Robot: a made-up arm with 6 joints.
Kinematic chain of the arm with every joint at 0, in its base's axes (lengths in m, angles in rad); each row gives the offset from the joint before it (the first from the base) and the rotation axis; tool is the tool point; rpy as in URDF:
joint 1: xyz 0.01 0 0.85 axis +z
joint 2: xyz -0.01 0.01 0 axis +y
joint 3: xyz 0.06 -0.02 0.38 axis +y
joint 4: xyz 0.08 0 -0.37 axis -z
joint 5: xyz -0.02 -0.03 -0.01 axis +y
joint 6: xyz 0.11 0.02 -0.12 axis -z
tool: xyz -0.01 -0.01 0.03 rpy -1.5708 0 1.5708
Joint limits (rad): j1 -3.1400..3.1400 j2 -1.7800..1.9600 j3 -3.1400..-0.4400 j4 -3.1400..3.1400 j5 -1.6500..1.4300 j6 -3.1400..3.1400
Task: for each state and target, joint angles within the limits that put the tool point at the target. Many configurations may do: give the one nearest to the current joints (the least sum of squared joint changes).
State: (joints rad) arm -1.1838 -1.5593 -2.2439 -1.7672 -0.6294 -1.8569
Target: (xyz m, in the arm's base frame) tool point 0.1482 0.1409 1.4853
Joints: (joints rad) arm -1.6890 -0.9350 -1.7329 -1.8870 -0.6460 -1.8785
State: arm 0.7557 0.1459 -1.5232 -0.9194 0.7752 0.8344
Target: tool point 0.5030 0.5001 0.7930
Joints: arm 0.8297 0.7129 -1.4985 -0.9222 0.7646 0.8337
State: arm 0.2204 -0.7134 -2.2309 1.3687 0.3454 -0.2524
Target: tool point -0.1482 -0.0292 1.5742
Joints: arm -0.0815 -1.0600 -1.6484 1.4530 0.4777 -0.2233
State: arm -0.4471 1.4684 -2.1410 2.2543 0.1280 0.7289
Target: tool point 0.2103 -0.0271 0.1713
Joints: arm 0.0382 1.9600 -1.6404 2.3918 0.2703 0.6936
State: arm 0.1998 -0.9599 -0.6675 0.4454 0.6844 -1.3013
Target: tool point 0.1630 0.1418 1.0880
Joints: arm 0.7733 -1.0848 -0.4400 0.5751 1.0712 -1.2832
